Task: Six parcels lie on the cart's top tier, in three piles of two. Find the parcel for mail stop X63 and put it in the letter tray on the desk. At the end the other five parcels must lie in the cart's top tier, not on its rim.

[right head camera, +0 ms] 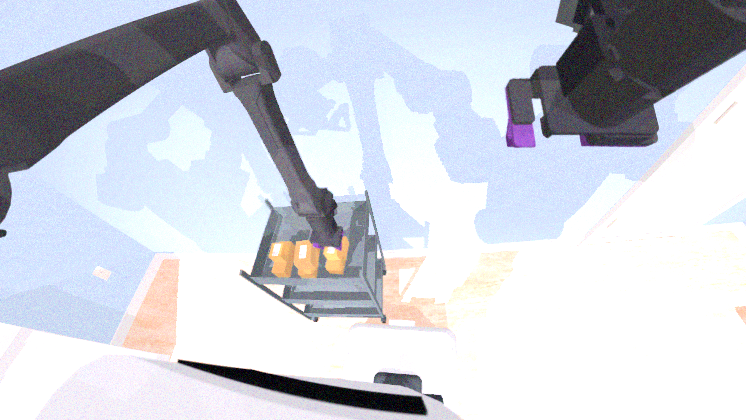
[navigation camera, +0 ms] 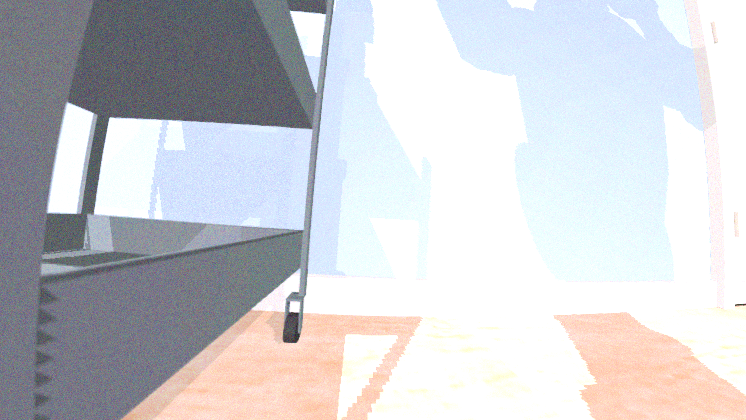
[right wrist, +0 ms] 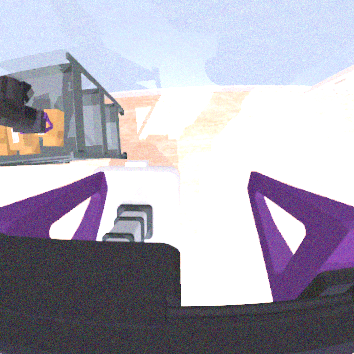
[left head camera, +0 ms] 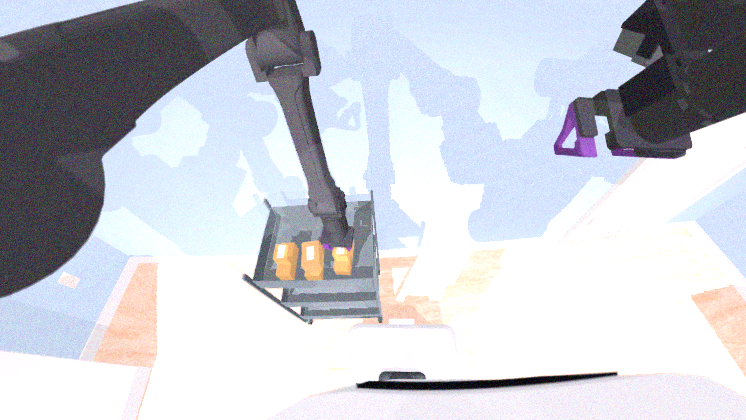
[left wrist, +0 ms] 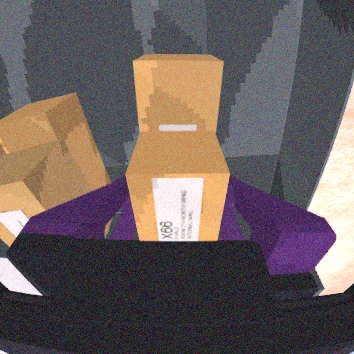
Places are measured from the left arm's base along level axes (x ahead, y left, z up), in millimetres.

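Where they show: left gripper, fingertip midpoint: (right head camera: 334,249) (right wrist: 45,126) (left head camera: 342,249) (left wrist: 177,177); right gripper, fingertip midpoint: (right head camera: 544,141) (right wrist: 177,178) (left head camera: 584,150).
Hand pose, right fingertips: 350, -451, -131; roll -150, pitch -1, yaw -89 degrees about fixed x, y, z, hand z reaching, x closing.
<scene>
Each offset is from my right fingertips to the top centre of the thing, as dx, dy, dz. "pt": to the spot under its first point.
My left gripper (left head camera: 338,246) (right head camera: 328,245) (left wrist: 177,177) is shut on the sides of the tan parcel labelled X66 {+123, +451, -514} (left wrist: 177,152), in the right-hand pile. Another parcel {+130, +451, -564} (left wrist: 180,95) shows beyond it in the left wrist view, its label mostly hidden. The middle pile {+98, +554, -514} (left head camera: 312,266) (right head camera: 306,263) and left pile {+98, +666, -564} (left head camera: 285,267) (right head camera: 282,263) lie in the top tier of the grey cart {pt +14, +510, -576} (left head camera: 323,283) (right head camera: 323,280); their label text is unreadable. No X63 label is readable. My right gripper (left head camera: 600,152) (right head camera: 553,141) (right wrist: 177,178) is open and empty, well right of the cart. The letter tray cannot be made out.
The cart's corner post (right wrist: 77,110) (navigation camera: 313,182) and raised tier walls stand around the parcels. The middle pile's boxes {+101, +558, -564} (left wrist: 85,135) stand close left of my left fingers. The robot's white base (left head camera: 401,344) (right wrist: 150,185) is near the cart's lower right.
</scene>
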